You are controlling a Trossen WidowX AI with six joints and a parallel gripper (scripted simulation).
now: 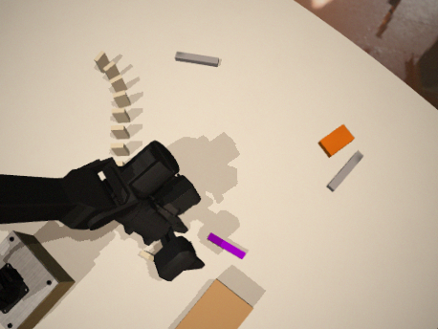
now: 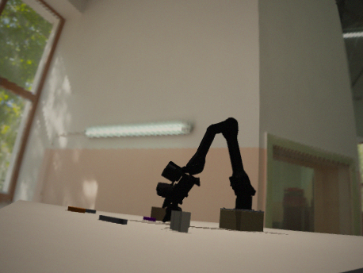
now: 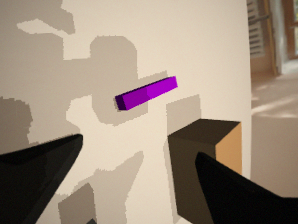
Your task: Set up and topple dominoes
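Right now my gripper tip is 40 mm short of the purple bar, 40 mm to the left of it and 20 mm above it. The rest, counted from my gripper tip: orange block (340 mm ahead, 50 mm to the right, 20 mm below); then box (70 mm behind, 110 mm to the right).
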